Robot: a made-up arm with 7 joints.
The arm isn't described. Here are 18 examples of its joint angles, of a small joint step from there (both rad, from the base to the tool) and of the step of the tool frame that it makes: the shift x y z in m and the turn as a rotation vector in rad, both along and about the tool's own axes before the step.
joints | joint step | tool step
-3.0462 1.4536 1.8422 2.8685 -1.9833 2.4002 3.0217 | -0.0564 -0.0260 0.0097 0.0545 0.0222 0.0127 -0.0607 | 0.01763 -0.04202 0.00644 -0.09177 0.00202 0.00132
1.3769 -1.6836 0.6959 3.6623 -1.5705 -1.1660 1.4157 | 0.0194 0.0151 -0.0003 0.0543 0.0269 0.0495 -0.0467 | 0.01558 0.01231 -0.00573 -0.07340 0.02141 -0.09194
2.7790 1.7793 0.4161 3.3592 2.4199 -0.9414 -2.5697 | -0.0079 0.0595 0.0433 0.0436 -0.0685 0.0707 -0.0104 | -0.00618 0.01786 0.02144 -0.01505 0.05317 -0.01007
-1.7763 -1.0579 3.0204 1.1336 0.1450 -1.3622 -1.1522 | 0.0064 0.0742 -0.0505 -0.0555 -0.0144 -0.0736 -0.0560 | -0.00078 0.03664 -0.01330 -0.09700 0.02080 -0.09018
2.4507 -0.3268 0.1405 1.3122 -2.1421 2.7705 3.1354 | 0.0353 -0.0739 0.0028 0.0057 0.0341 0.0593 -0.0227 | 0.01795 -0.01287 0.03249 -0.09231 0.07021 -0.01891
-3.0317 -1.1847 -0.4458 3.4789 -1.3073 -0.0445 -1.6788 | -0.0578 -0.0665 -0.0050 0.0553 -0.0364 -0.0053 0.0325 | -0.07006 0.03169 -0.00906 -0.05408 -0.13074 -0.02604
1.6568 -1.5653 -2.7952 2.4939 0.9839 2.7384 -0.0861 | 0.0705 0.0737 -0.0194 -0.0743 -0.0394 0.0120 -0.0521 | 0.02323 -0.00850 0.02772 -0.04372 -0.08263 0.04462
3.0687 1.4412 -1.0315 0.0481 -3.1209 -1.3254 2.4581 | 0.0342 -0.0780 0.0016 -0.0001 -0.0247 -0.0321 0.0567 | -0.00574 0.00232 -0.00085 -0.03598 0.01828 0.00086
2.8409 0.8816 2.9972 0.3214 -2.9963 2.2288 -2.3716 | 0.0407 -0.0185 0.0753 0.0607 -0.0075 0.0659 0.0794 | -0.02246 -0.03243 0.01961 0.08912 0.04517 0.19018
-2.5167 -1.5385 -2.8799 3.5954 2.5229 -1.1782 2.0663 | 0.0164 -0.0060 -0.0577 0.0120 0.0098 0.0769 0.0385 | 0.01403 0.00946 0.00132 -0.09736 0.03295 -0.00349
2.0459 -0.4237 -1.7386 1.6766 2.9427 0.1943 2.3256 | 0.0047 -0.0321 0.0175 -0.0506 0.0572 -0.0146 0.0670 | -0.01055 -0.02801 -0.00562 0.05619 -0.04035 0.16095
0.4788 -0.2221 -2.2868 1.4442 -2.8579 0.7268 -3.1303 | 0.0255 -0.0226 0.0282 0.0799 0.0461 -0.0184 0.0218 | 0.01337 -0.03028 0.01135 0.01702 0.02290 0.10906
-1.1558 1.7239 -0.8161 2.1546 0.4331 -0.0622 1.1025 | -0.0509 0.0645 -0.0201 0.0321 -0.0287 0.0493 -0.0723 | -0.01272 0.04185 0.02583 -0.09069 -0.02829 -0.11889
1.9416 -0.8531 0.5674 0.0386 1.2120 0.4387 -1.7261 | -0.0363 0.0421 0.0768 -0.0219 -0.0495 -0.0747 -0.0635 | -0.01192 -0.00106 0.00539 -0.02528 -0.10651 -0.13158
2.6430 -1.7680 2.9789 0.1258 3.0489 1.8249 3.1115 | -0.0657 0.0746 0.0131 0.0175 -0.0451 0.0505 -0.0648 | 0.02895 -0.01615 0.02350 0.02833 0.14201 0.01710
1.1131 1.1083 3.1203 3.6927 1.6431 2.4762 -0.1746 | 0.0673 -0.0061 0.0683 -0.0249 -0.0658 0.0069 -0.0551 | -0.02774 0.00465 -0.03887 -0.00644 0.09712 -0.02945
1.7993 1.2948 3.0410 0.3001 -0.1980 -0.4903 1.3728 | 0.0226 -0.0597 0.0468 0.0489 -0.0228 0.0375 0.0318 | -0.02109 -0.00568 0.01743 -0.03068 -0.06879 -0.01311
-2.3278 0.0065 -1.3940 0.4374 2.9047 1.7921 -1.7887 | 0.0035 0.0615 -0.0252 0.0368 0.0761 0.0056 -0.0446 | 0.02090 0.00296 0.01084 0.00636 0.05509 -0.12629
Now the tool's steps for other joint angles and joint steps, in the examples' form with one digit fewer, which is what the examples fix.
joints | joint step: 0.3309 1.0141 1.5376 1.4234 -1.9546 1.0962 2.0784 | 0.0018 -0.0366 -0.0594 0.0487 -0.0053 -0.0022 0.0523
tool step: 0.0244 0.0098 0.0180 -0.0432 0.0730 0.0563
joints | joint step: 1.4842 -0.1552 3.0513 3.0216 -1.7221 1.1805 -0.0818 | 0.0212 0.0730 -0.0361 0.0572 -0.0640 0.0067 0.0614
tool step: -0.0279 0.0810 0.0085 -0.1184 -0.0432 0.1490
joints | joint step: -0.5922 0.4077 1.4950 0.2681 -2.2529 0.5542 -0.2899 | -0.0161 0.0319 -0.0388 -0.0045 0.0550 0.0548 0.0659
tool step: -0.0096 -0.0077 0.0075 0.0636 -0.0252 0.1674
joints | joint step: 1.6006 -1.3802 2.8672 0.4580 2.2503 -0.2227 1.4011 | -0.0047 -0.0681 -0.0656 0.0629 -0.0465 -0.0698 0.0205
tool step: -0.0194 -0.0192 -0.0001 0.1102 -0.0056 0.0311
